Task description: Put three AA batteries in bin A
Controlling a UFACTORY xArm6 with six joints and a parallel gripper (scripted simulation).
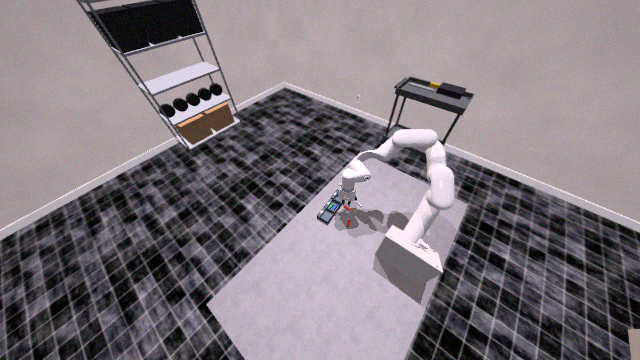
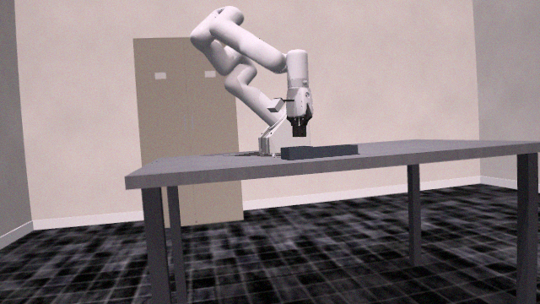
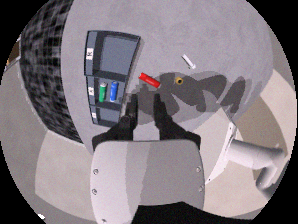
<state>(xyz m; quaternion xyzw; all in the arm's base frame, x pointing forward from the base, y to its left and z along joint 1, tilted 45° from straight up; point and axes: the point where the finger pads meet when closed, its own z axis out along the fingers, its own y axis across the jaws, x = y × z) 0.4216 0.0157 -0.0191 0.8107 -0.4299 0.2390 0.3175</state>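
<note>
Now: the red battery 80 mm below my hand, 10 mm to the right of it and 10 mm behind it. Round my hand: dark two-compartment bin (70 mm below, 70 mm ahead, 50 mm to the left); yellow-tipped thing (90 mm below, 60 mm behind, 50 mm to the right); blue AA battery (80 mm below, 50 mm to the left, 50 mm ahead).
</note>
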